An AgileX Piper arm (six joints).
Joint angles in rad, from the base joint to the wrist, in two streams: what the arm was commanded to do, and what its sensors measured. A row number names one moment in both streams.
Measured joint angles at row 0: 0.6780, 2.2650, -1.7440, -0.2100, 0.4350, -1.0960
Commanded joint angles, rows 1 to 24: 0.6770, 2.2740, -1.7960, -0.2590, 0.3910, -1.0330; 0.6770, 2.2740, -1.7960, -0.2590, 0.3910, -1.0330; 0.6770, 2.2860, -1.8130, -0.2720, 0.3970, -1.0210; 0.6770, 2.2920, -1.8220, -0.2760, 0.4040, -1.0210; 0.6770, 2.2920, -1.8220, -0.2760, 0.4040, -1.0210; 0.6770, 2.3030, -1.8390, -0.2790, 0.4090, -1.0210; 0.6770, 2.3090, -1.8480, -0.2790, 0.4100, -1.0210; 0.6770, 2.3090, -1.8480, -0.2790, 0.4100, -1.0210; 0.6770, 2.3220, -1.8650, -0.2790, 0.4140, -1.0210; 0.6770, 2.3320, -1.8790, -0.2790, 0.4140, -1.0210; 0.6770, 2.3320, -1.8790, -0.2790, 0.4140, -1.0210; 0.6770, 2.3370, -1.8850, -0.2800, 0.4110, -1.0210; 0.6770, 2.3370, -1.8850, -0.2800, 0.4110, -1.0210; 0.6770, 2.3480, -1.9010, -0.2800, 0.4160, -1.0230; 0.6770, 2.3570, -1.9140, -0.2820, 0.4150, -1.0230; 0.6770, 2.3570, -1.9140, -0.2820, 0.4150, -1.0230; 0.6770, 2.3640, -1.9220, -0.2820, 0.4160, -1.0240; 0.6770, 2.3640, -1.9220, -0.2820, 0.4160, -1.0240; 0.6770, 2.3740, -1.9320, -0.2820, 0.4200, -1.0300; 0.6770, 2.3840, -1.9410, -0.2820, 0.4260, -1.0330; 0.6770, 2.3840, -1.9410, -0.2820, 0.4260, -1.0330; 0.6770, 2.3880, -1.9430, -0.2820, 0.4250, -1.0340; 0.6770, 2.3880, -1.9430, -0.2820, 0.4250, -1.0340; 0.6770, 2.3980, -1.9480, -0.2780, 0.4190, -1.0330
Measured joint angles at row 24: 0.6780, 2.4030, -1.9230, -0.2630, 0.4700, -1.0330
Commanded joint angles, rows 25 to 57: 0.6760, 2.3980, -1.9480, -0.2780, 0.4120, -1.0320; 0.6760, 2.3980, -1.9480, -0.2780, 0.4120, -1.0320; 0.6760, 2.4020, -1.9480, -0.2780, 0.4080, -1.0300; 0.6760, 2.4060, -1.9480, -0.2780, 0.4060, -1.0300; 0.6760, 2.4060, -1.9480, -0.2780, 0.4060, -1.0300; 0.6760, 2.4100, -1.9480, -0.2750, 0.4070, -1.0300; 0.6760, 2.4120, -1.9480, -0.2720, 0.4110, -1.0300; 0.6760, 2.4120, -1.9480, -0.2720, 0.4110, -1.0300; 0.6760, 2.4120, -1.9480, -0.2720, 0.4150, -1.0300; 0.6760, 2.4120, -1.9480, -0.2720, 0.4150, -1.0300; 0.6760, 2.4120, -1.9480, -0.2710, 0.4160, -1.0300; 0.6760, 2.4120, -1.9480, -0.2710, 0.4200, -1.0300; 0.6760, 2.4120, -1.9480, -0.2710, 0.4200, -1.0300; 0.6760, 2.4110, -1.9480, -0.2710, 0.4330, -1.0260; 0.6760, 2.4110, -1.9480, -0.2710, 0.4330, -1.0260; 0.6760, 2.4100, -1.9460, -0.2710, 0.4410, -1.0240; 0.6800, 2.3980, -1.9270, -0.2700, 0.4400, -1.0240; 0.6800, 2.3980, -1.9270, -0.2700, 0.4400, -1.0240; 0.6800, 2.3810, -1.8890, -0.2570, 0.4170, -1.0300; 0.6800, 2.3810, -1.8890, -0.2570, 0.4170, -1.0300; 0.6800, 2.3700, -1.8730, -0.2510, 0.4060, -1.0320; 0.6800, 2.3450, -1.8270, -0.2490, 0.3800, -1.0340; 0.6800, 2.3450, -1.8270, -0.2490, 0.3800, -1.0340; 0.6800, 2.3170, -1.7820, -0.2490, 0.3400, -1.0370; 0.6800, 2.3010, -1.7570, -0.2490, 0.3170, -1.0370; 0.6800, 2.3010, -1.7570, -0.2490, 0.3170, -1.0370; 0.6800, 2.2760, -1.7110, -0.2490, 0.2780, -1.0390; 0.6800, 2.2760, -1.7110, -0.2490, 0.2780, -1.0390; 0.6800, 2.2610, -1.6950, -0.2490, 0.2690, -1.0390; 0.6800, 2.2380, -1.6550, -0.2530, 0.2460, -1.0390; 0.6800, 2.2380, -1.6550, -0.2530, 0.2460, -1.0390; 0.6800, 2.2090, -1.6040, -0.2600, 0.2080, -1.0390; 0.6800, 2.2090, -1.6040, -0.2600, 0.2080, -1.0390
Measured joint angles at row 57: 0.6780, 2.2500, -1.6580, -0.2510, 0.2550, -1.0370
